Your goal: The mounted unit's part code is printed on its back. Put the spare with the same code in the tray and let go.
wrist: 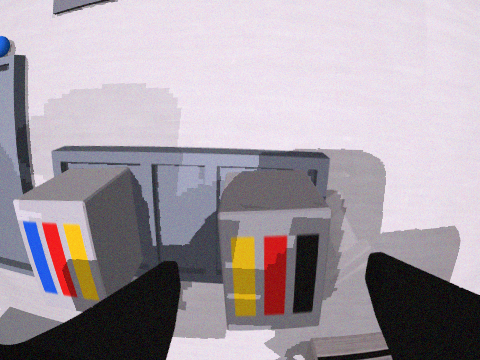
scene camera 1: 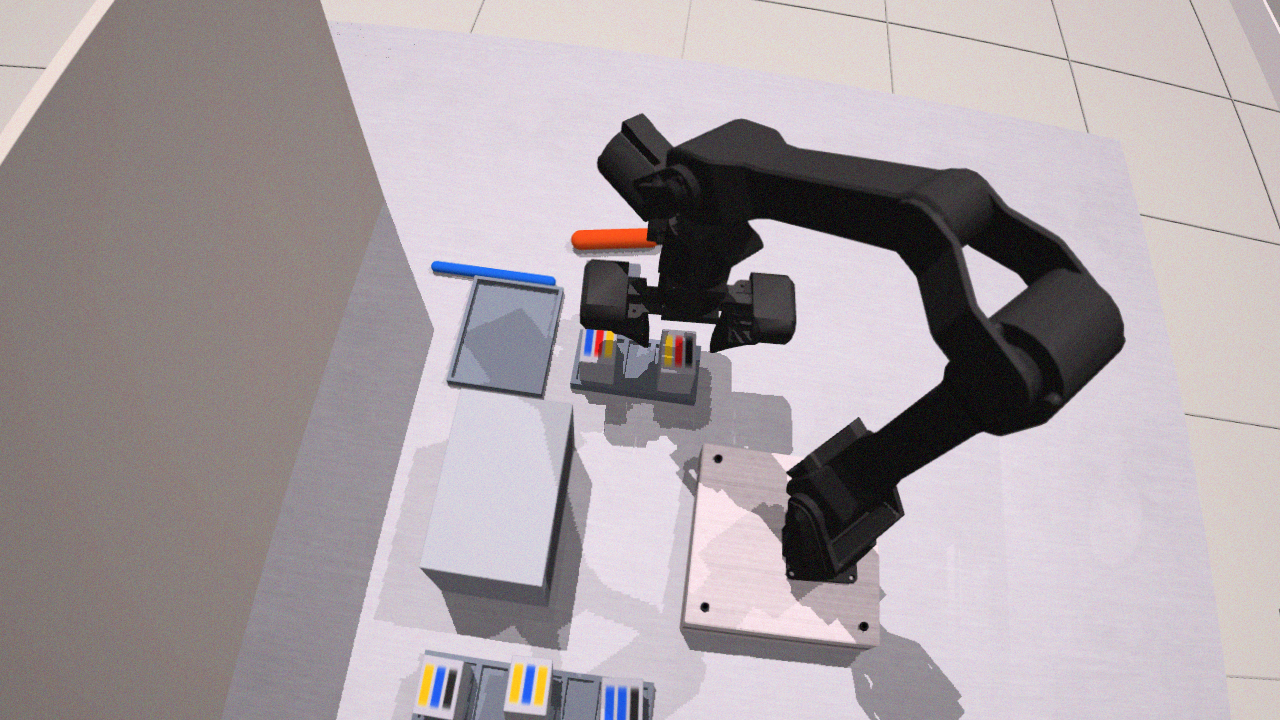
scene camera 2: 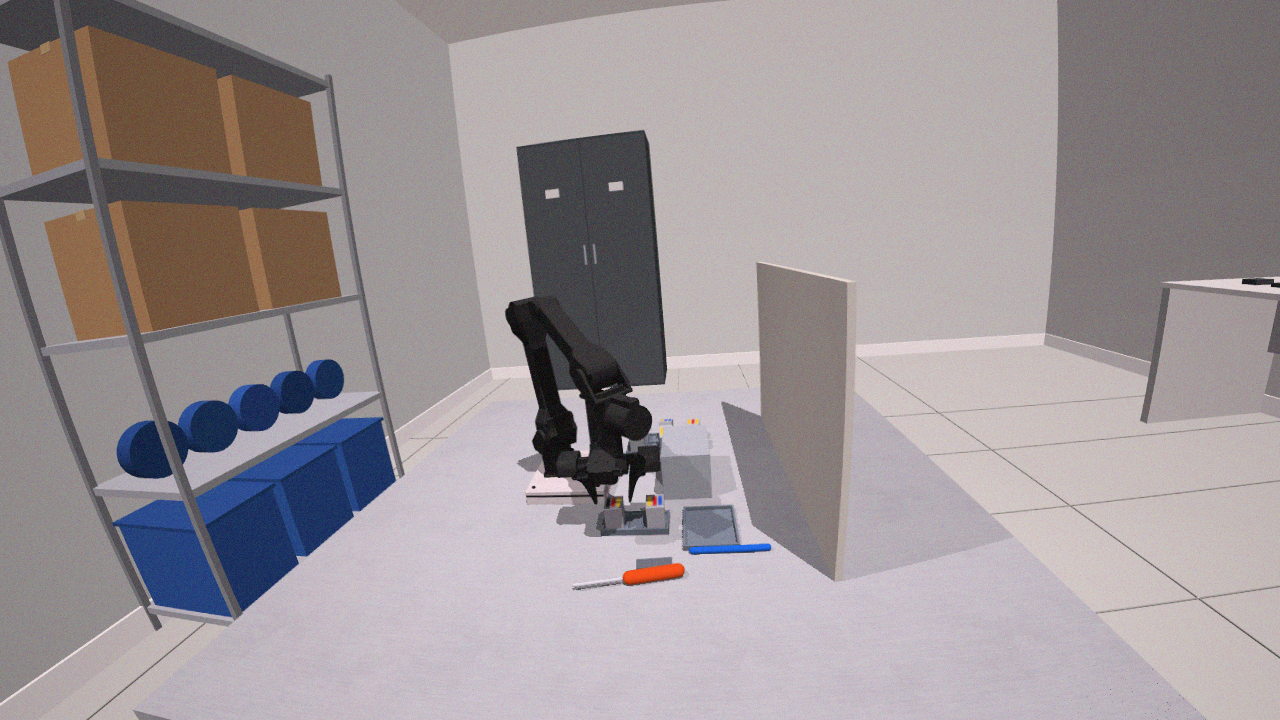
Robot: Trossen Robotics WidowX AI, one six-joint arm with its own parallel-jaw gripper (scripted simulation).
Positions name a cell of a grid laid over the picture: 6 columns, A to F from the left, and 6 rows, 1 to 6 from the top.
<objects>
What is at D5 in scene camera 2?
A grey tray.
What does the gripper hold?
Nothing.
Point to a spare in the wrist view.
D4
</objects>
